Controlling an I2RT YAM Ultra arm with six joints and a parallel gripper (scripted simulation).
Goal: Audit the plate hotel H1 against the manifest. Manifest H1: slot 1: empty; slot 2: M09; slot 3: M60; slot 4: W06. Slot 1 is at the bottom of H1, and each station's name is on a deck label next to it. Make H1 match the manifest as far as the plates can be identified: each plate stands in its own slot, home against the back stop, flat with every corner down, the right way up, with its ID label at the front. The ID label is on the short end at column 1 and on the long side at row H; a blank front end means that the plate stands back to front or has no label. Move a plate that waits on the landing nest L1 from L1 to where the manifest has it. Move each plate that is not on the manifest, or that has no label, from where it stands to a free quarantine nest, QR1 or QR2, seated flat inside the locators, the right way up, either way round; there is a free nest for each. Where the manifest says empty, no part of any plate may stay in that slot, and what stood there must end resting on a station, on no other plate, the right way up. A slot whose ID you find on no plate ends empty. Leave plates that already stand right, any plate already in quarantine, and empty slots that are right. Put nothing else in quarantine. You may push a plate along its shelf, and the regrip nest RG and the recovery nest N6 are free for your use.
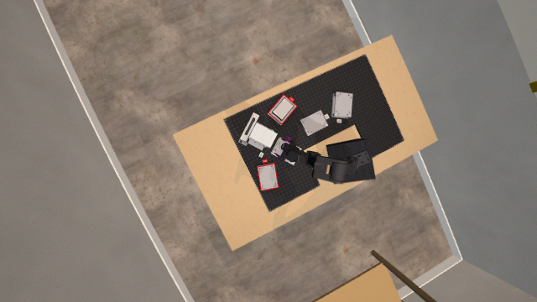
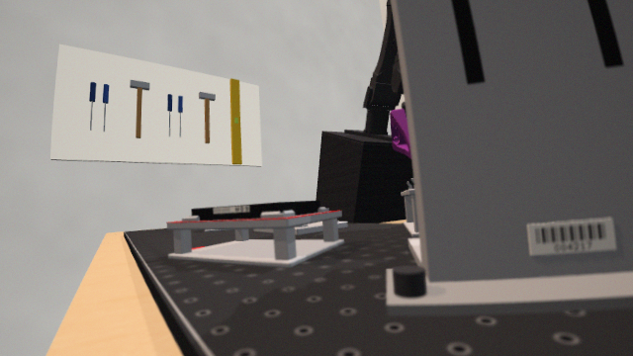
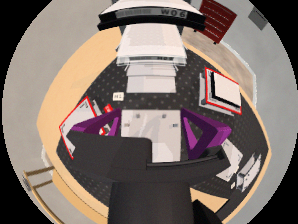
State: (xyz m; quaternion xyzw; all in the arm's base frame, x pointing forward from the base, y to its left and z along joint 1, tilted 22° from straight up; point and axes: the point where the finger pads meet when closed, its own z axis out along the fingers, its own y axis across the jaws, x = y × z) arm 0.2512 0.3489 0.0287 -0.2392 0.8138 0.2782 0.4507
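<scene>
The white well plate lies 150 mm above my hand, 90 mm ahead of it and 80 mm to the left of it. Round my hand: plate hotel H1 (150 mm ahead, 130 mm to the left, 40 mm above); red-rimmed nest (160 mm behind, 140 mm to the left, 70 mm below); black-sided plate (210 mm ahead, 130 mm to the right, 60 mm below).
</scene>
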